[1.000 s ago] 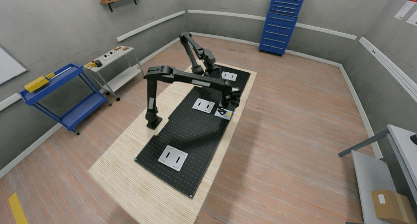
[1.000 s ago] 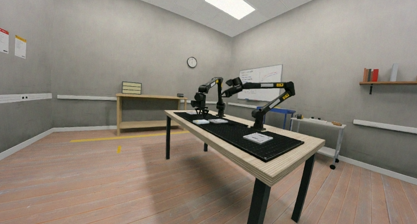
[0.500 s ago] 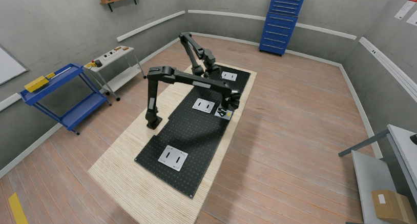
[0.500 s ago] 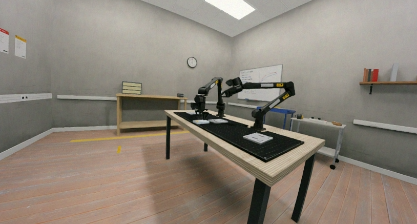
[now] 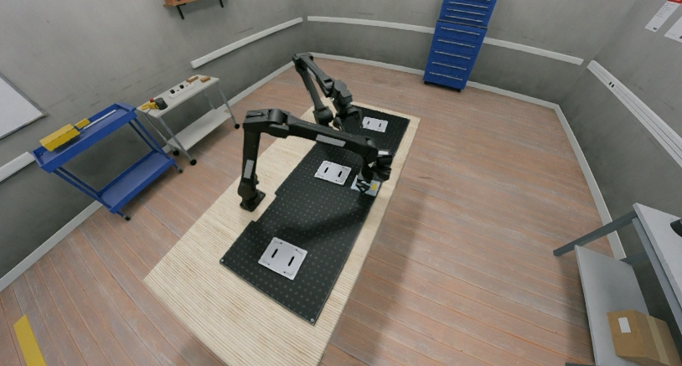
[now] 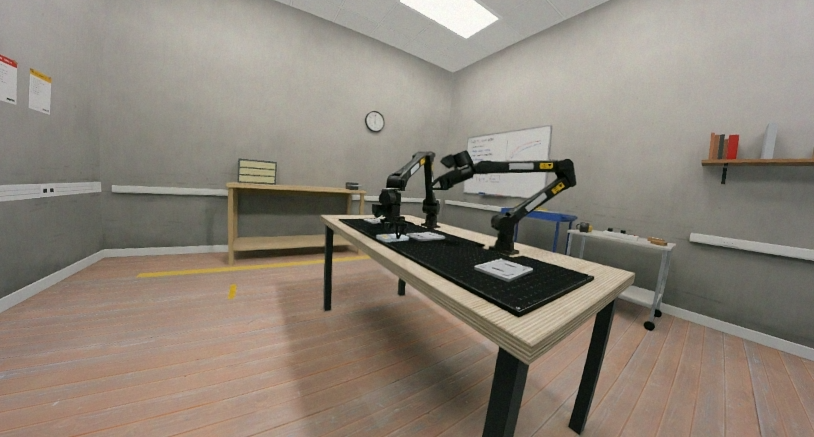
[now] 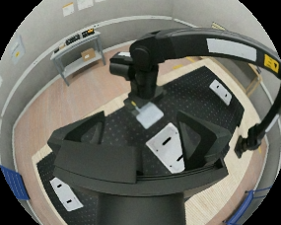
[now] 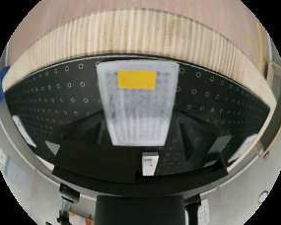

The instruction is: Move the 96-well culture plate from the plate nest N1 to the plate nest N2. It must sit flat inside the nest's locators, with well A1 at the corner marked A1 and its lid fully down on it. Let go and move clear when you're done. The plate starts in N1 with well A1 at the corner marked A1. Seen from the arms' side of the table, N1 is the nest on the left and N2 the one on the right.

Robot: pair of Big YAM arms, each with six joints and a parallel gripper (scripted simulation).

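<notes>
Now: the A1 mark 30 mm behind my right hand, 540 mm to the right of it and 10 mm below it.
</notes>
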